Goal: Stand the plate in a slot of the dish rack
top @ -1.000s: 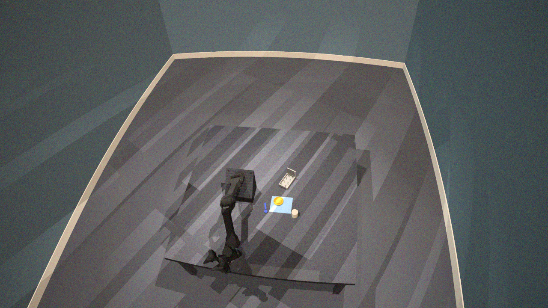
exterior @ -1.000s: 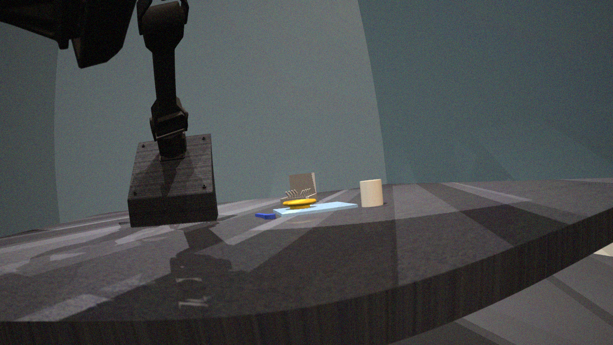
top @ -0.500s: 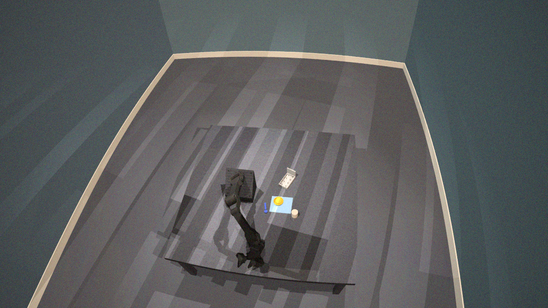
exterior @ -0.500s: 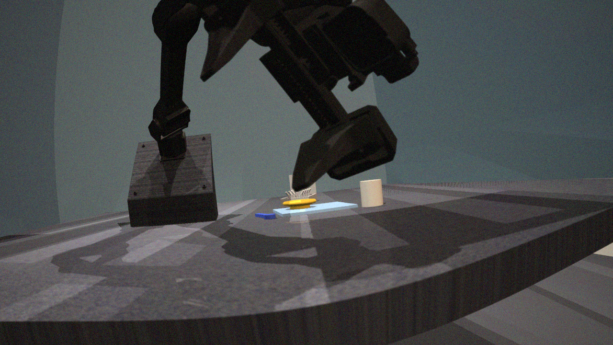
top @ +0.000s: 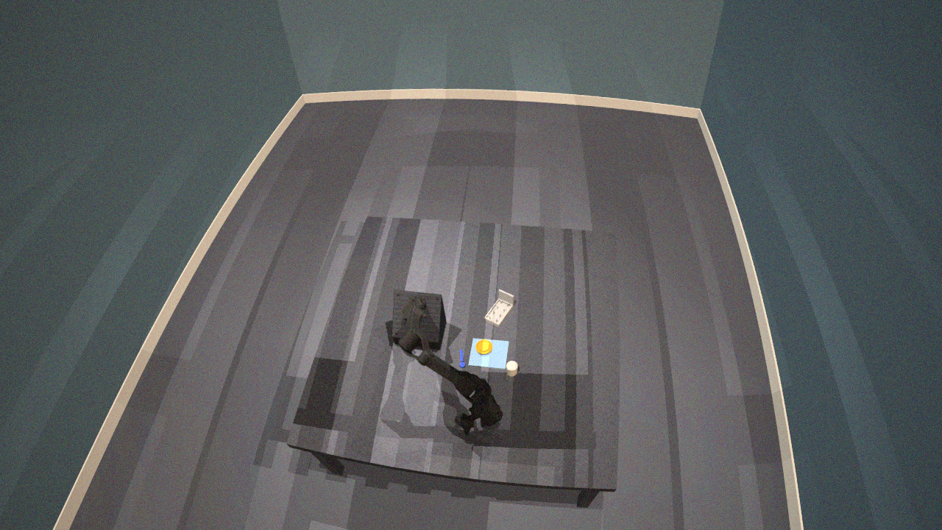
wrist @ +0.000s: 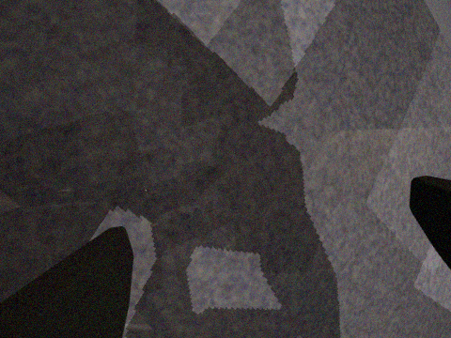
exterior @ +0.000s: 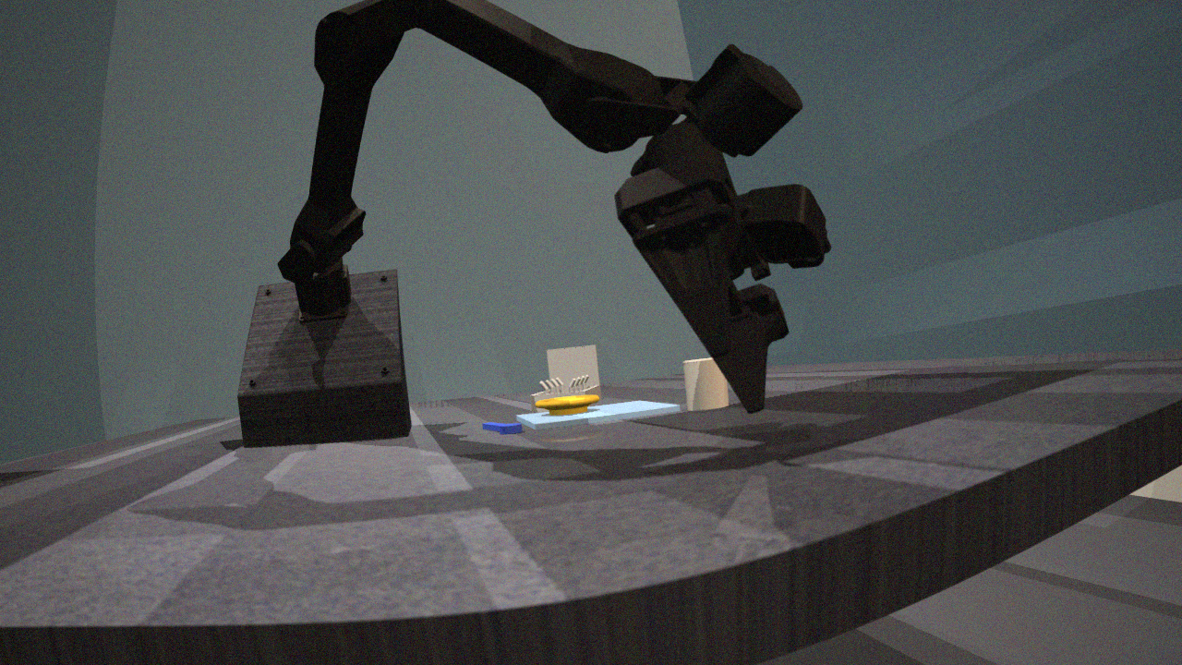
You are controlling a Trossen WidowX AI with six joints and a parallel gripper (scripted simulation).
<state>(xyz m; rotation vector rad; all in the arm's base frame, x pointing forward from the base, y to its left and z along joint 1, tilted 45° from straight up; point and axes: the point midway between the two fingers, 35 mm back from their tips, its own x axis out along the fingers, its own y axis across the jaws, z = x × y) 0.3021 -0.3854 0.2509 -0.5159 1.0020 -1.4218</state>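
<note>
Right now my gripper tip is 2 cm past the yellow plate, 39 cm to the right of it and 2 cm above it. The rest, counted from my gripper tip: blue spoon (10 cm behind, 32 cm to the left, 4 cm below); light blue mat (37 cm to the left, 4 cm below); cream cup (11 cm ahead, 29 cm to the left, 2 cm below).
</note>
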